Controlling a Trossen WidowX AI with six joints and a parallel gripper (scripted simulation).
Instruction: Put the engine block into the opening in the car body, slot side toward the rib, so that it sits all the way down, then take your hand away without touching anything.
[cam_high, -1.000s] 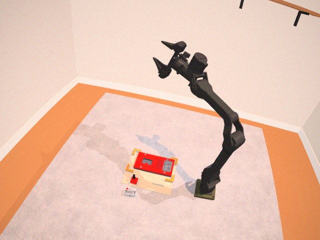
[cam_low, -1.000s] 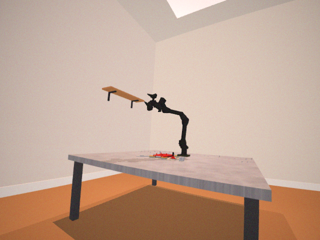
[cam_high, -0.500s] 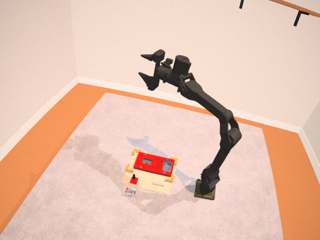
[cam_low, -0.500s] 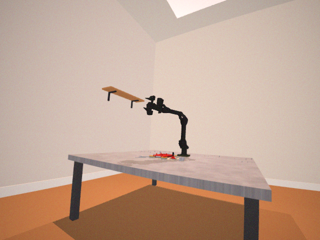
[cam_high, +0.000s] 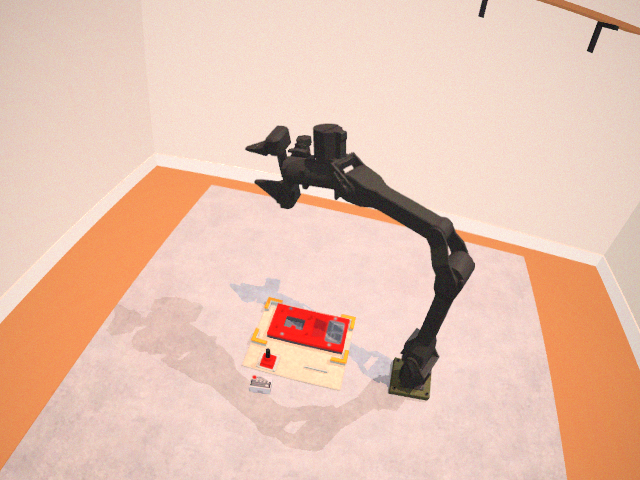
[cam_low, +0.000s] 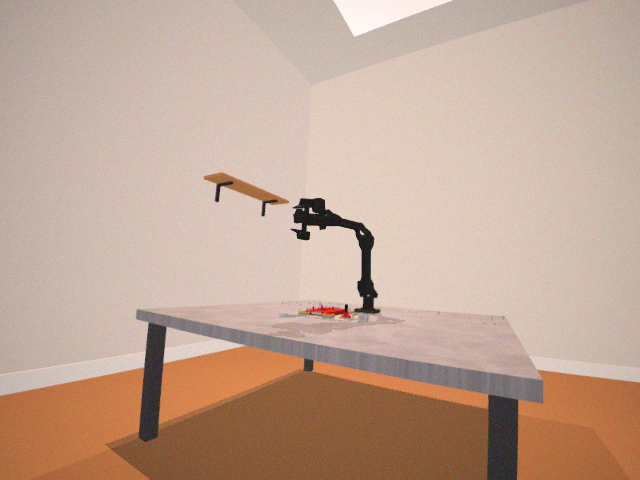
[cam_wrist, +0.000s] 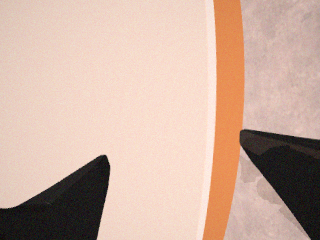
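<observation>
My gripper tip is now 11 cm past the engine block, 30 cm to the right of it and 40 cm above it.
</observation>
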